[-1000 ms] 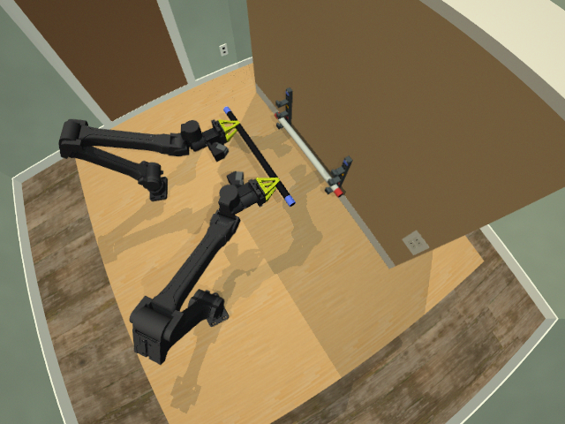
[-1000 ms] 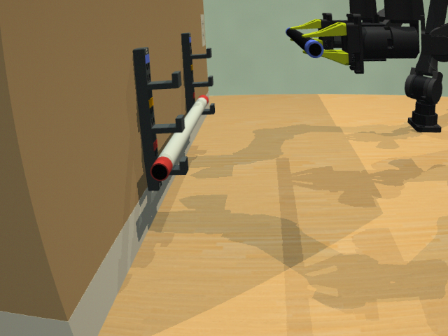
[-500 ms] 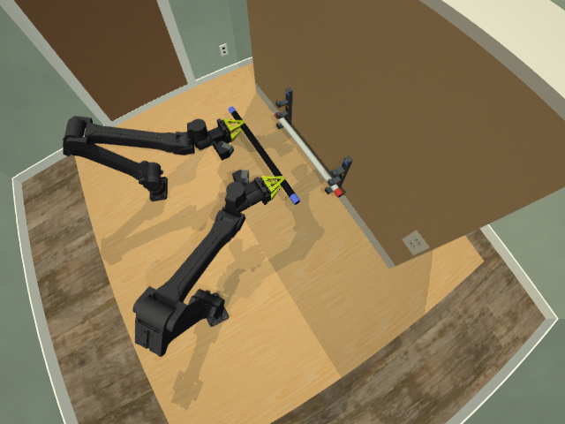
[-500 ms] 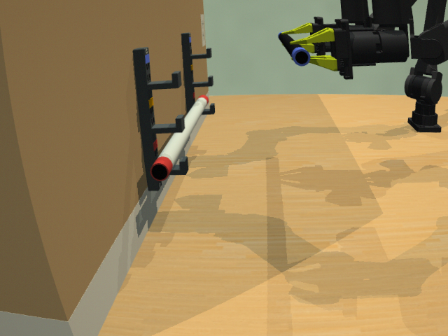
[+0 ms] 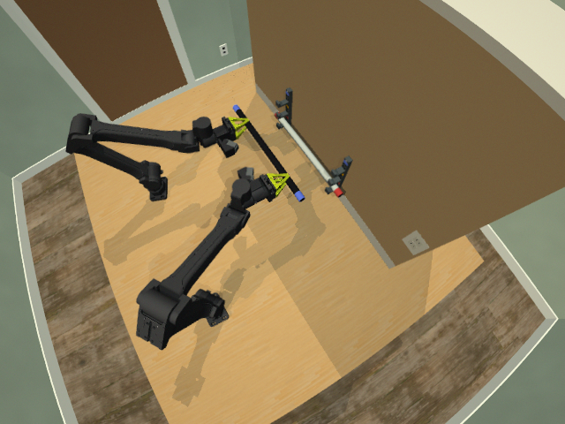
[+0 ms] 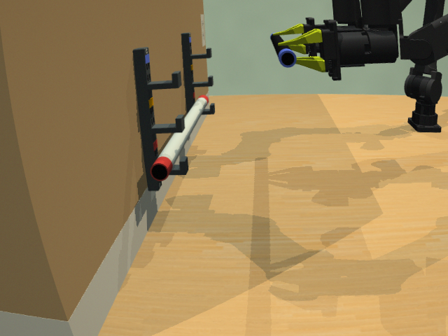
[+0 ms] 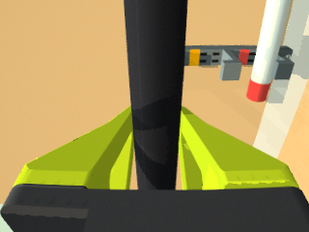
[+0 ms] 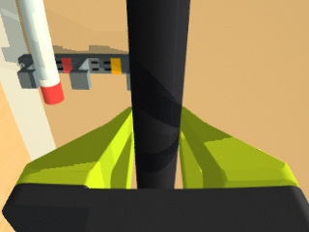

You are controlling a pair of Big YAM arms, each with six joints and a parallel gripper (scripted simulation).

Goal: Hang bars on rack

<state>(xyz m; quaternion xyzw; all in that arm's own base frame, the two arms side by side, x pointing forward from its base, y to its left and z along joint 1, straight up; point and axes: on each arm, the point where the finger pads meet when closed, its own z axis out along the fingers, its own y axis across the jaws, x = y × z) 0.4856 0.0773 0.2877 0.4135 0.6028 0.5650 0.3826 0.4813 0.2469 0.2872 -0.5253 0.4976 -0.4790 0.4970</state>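
My left hand is 150 mm to the left of the black bar. From my left hand the other things lie so: grey baseboard 250 mm below, 240 mm ahead, 180 mm to the right; brown wall 390 mm ahead, 180 mm to the right, 160 mm above.
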